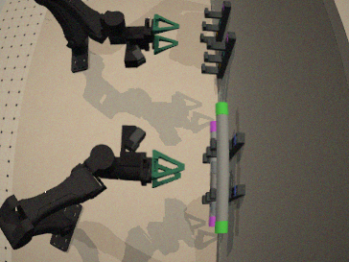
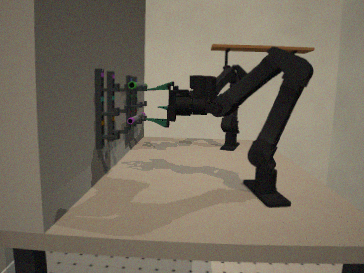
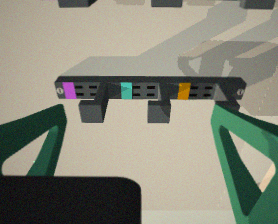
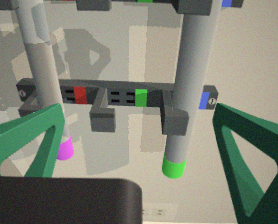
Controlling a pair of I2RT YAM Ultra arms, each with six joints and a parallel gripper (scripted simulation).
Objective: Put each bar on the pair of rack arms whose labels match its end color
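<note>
My right hand is 100 mm short of the green-ended bar and 50 mm below it. Round my right hand: magenta-ended bar 100 mm below, 100 mm ahead, 10 mm to the left; then dark wall 210 mm ahead, 190 mm to the left, 160 mm above.
</note>
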